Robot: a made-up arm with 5 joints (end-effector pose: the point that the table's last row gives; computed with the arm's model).
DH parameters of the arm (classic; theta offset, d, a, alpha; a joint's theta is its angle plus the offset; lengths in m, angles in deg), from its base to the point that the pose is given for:
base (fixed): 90 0 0.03 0
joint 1: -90 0.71 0.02 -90
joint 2: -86.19 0 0.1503 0
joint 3: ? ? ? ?
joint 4: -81.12 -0.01 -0.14 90
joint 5: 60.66 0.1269 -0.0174 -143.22
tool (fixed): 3.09 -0.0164 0 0
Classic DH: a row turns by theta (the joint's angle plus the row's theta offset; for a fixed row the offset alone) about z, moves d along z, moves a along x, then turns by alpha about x.
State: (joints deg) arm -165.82 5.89 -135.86 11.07 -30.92
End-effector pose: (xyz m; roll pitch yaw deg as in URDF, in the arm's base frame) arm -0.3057 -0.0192 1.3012 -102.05 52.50 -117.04
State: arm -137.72 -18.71 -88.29 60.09 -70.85
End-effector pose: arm -0.3689 -0.2830 1.0170 49.52 43.64 59.91
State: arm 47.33 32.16 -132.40 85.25 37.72
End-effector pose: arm 0.4080 0.4345 0.8355 21.81 -3.31 132.10
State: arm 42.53 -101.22 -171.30 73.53 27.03
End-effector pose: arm -0.4351 -0.4068 0.7164 -162.18 0.19 127.40
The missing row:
joint 3: -12.69 0 -0.3239 0
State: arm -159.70 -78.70 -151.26 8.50 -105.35
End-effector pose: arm 0.5746 0.2476 0.9163 -110.81 -25.20 146.20
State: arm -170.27 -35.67 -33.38 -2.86 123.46
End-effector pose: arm -0.4225 -0.0435 0.8437 42.31 -73.68 -176.13
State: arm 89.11 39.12 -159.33 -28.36 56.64
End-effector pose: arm 0.0263 0.3712 1.2081 -114.43 -11.03 -158.44
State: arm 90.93 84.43 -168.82 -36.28 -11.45
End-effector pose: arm 0.0208 0.5710 0.9283 -91.34 37.28 157.09
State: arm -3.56 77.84 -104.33 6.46 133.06
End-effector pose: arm 0.5212 0.0012 0.3791 40.86 -21.47 -15.65
